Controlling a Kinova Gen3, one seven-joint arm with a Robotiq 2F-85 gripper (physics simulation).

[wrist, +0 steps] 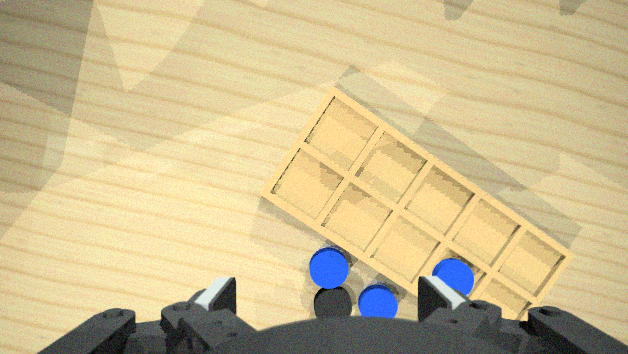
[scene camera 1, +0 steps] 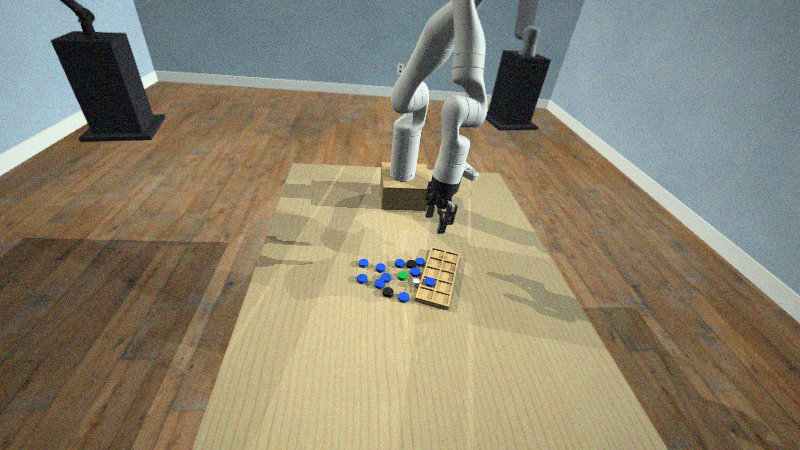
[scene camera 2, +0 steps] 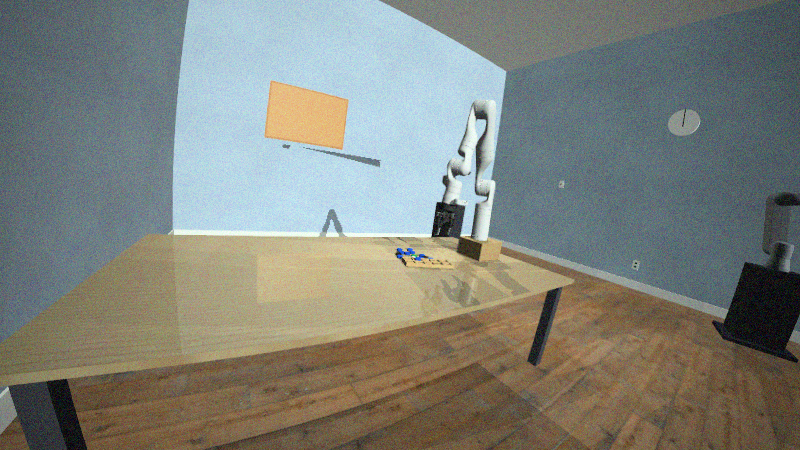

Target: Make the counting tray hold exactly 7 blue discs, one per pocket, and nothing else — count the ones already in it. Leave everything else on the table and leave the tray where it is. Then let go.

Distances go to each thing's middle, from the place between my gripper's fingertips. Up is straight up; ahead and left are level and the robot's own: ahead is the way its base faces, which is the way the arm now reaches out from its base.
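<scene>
There is the wooden counting tray (scene camera 1: 441,265), and my gripper is 130 mm above it. My gripper is also 80 mm short of the tray and 10 mm to the right of it.
</scene>
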